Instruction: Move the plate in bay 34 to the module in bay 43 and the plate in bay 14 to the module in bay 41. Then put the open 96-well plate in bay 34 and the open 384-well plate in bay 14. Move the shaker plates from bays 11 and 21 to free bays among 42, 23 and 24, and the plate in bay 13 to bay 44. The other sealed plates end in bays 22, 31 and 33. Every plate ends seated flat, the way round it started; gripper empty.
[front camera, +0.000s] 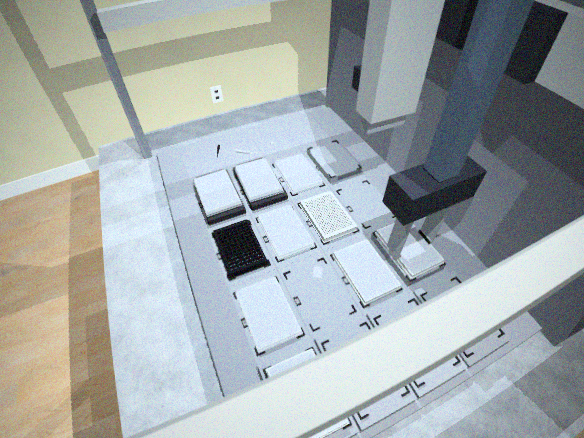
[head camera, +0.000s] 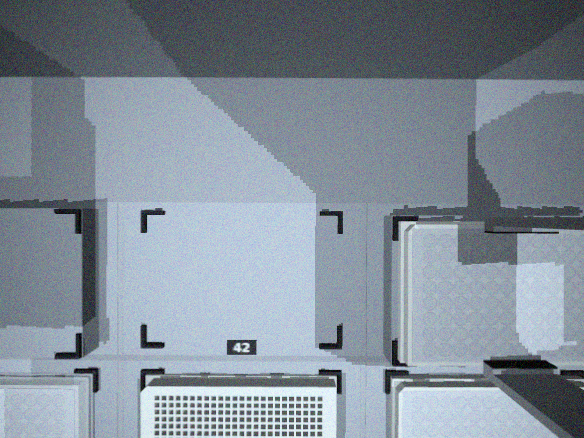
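Pixels of known places: gripper, fingertip midpoint: (front camera: 409, 244) (head camera: 514, 296); robot's base, origin of the base link: (front camera: 196, 188).
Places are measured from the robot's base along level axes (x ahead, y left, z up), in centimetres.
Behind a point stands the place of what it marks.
My gripper (front camera: 411, 246) @(x 39.1, y 36.1, z 3.3 cm) (head camera: 521, 296) @(x 39.1, y 36.1, z 3.3 cm) is low over the sealed plate (front camera: 425, 260) @(x 43.7, y 36.6, z 3.3 cm) (head camera: 435, 300) @(x 34.5, y 35.8, z 3.3 cm) on the bay 43 module, a jaw at each long edge; the frames do not show whether the jaws pinch it. The open 384-well plate (front camera: 328, 215) @(x 23.3, y 25.6, z 1.2 cm) (head camera: 238, 415) @(x 22.8, y 28.0, z 1.4 cm) is in bay 32. The black open plate (front camera: 240, 248) @(x 23.9, y 4.3, z 1.5 cm) is in bay 12. Two plates (front camera: 218, 192) @(x 7.8, y 4.4, z 3.7 cm) (front camera: 260, 180) @(x 8.2, y 14.9, z 3.6 cm) on dark shakers stand in bays 11 and 21. Pale plates lie in bays 31 (front camera: 299, 172) @(x 7.3, y 25.8, z 1.4 cm), 22 (front camera: 286, 232) @(x 24.0, y 14.8, z 1.4 cm), 33 (front camera: 367, 272) @(x 40.1, y 25.4, z 1.4 cm), 13 (front camera: 270, 315) @(x 40.4, y 4.5, z 1.4 cm) and 14 (front camera: 291, 364) @(x 50.5, y 4.2, z 2.9 cm).
The grey module (front camera: 340, 160) @(x 8.0, y 37.6, z 1.9 cm) (head camera: 35, 270) @(x 10.2, y 37.2, z 1.9 cm) in bay 41 shows no plate. Bay 42 (head camera: 230, 280) @(x 22.0, y 36.3, z 0.0 cm) shows bare corner brackets. A pale frame beam (front camera: 300, 370) @(x 60.9, y 0.7, z 40.0 cm) crosses the front and hides part of the near bays. The parked pipetting stage (front camera: 397, 60) hangs behind the deck.
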